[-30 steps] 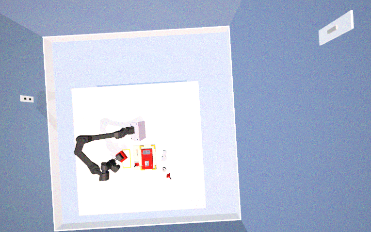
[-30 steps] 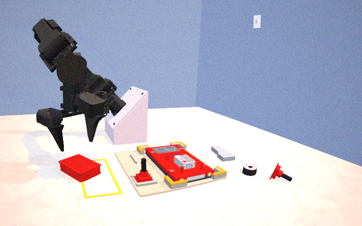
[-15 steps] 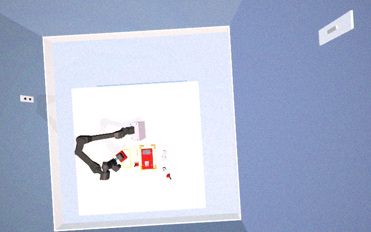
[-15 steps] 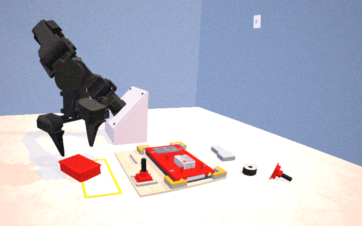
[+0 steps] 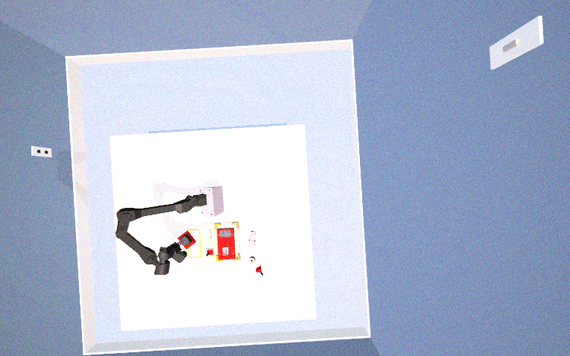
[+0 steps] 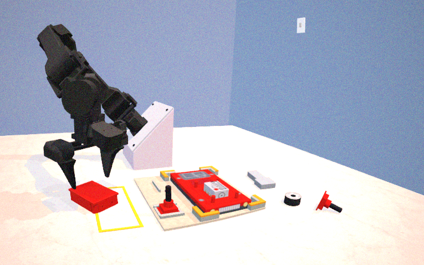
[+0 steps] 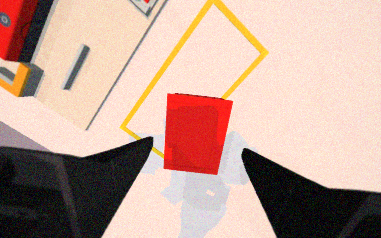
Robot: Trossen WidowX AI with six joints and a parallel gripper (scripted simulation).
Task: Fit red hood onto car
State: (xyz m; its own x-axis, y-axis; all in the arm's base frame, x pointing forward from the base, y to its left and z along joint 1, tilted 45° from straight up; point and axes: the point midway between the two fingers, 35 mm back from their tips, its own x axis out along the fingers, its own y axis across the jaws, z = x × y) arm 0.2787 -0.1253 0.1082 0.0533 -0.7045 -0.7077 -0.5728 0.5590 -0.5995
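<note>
Now: the red hood 3 cm below my gripper tip. Round my gripper tip: black post 8 cm ahead, 15 cm to the left, 1 cm below; black wheel 14 cm ahead, 43 cm to the left, 4 cm below; white engine block 7 cm ahead, 27 cm to the left, 2 cm below.
</note>
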